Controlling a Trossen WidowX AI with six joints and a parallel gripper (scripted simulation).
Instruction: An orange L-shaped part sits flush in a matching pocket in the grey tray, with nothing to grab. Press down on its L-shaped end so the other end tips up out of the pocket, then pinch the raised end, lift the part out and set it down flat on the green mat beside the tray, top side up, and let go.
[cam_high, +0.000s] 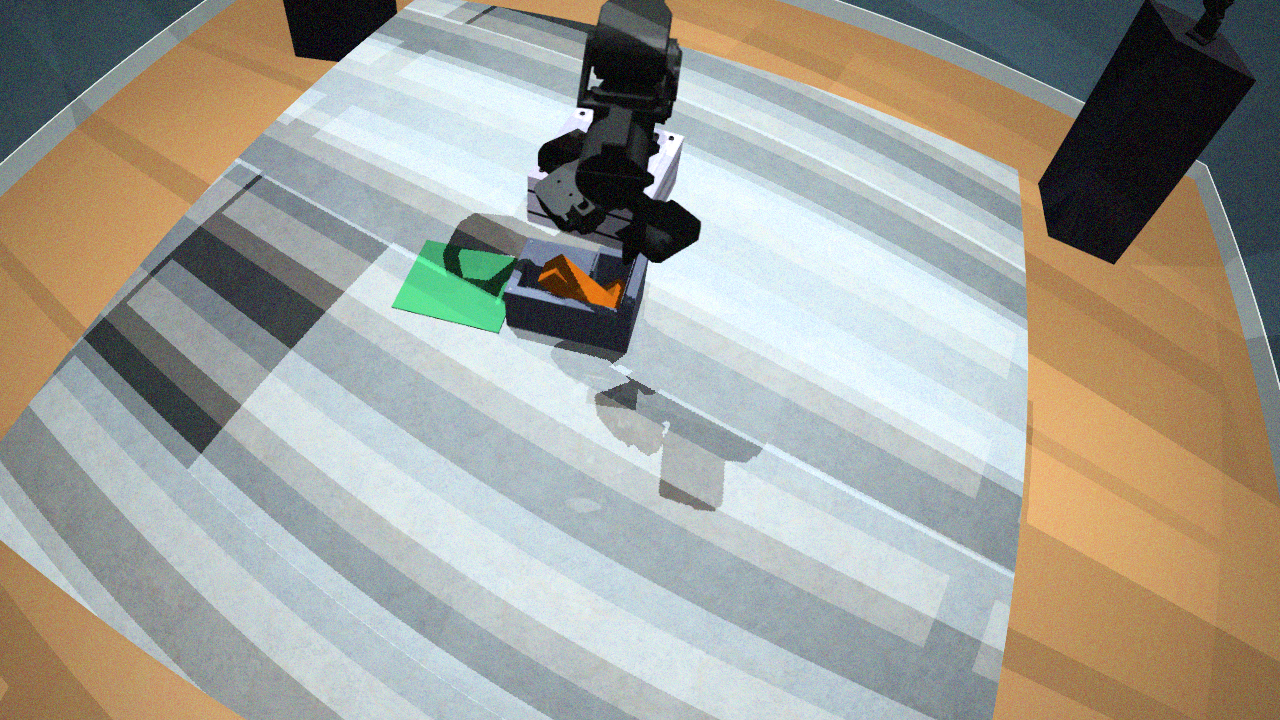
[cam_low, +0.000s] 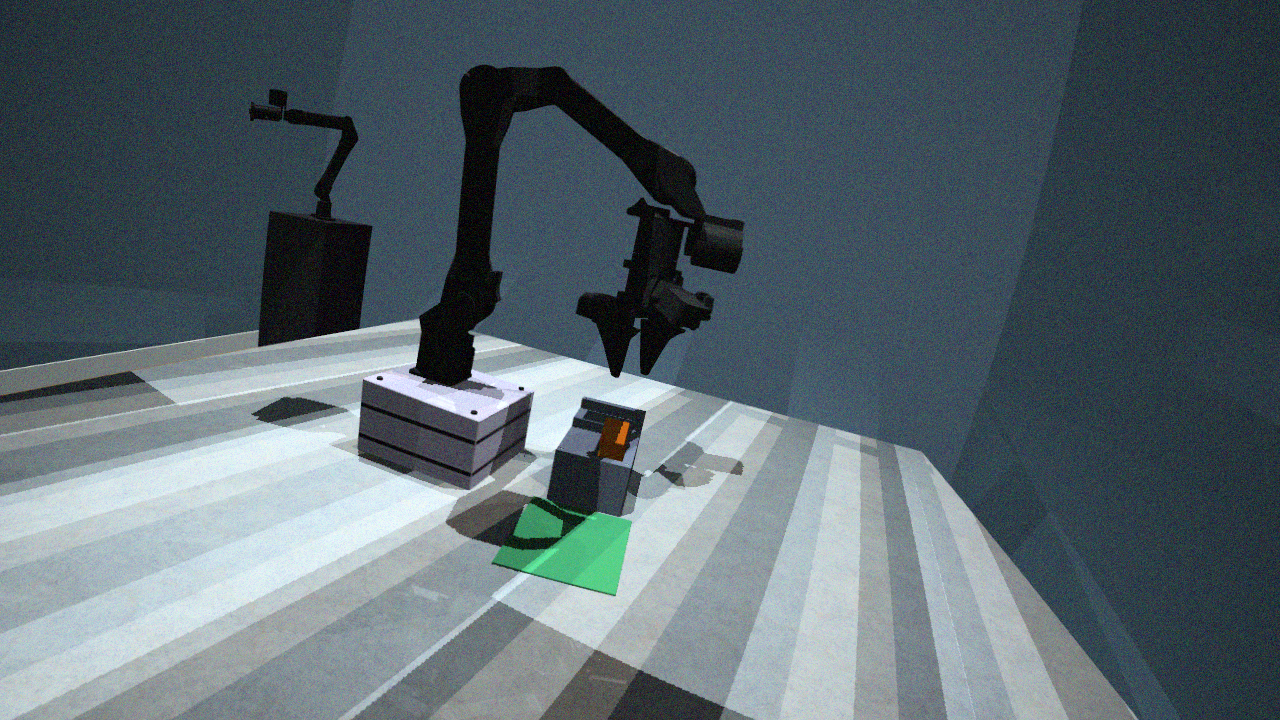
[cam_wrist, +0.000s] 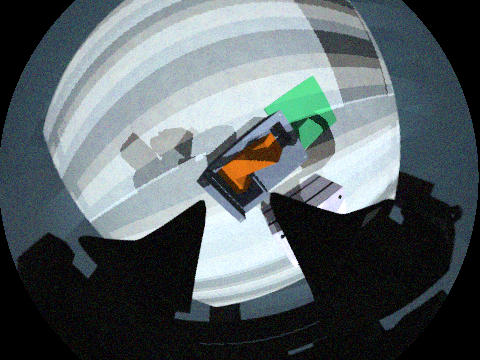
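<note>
My gripper tip is now 100 mm above the orange L-shaped part, 10 mm to the left of it and 10 mm past it. Also, from my gripper tip: green mat 190 mm to the right, 160 mm below.
</note>
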